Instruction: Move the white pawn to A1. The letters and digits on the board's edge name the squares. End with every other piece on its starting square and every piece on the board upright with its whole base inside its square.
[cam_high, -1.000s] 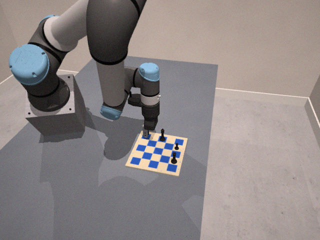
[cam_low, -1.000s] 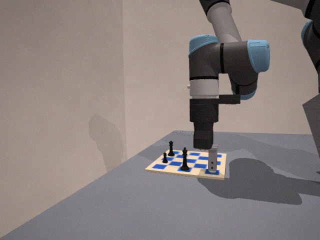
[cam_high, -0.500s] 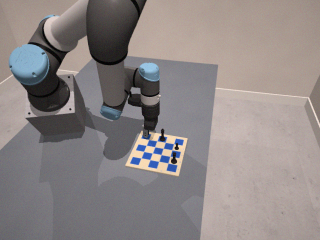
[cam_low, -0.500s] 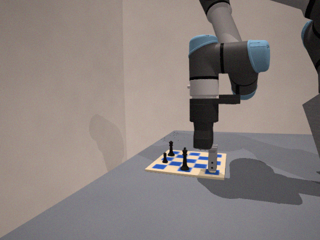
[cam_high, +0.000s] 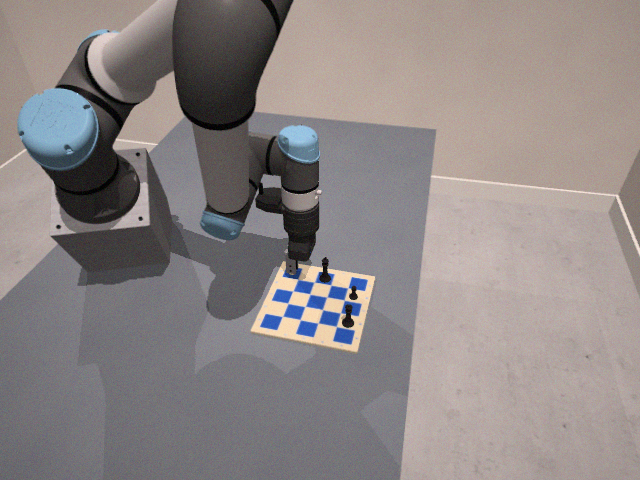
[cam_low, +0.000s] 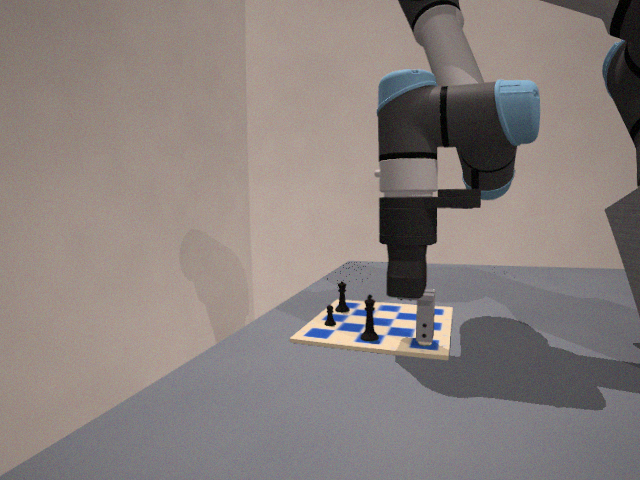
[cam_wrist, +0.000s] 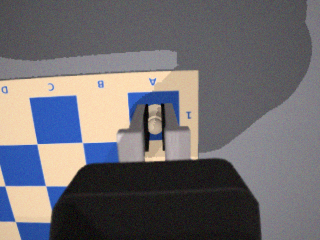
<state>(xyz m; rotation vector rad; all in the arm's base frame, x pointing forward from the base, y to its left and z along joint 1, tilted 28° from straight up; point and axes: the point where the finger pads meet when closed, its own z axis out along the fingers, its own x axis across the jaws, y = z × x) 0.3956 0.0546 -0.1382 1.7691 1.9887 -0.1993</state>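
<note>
Right now my hand is 10 mm above the white pawn. From my hand the other things lie so: king: 80 mm ahead, 10 mm above; black pawn: 150 mm ahead, 30 mm to the right, 10 mm below; chessboard: 80 mm ahead, 70 mm to the right, 30 mm below.
</note>
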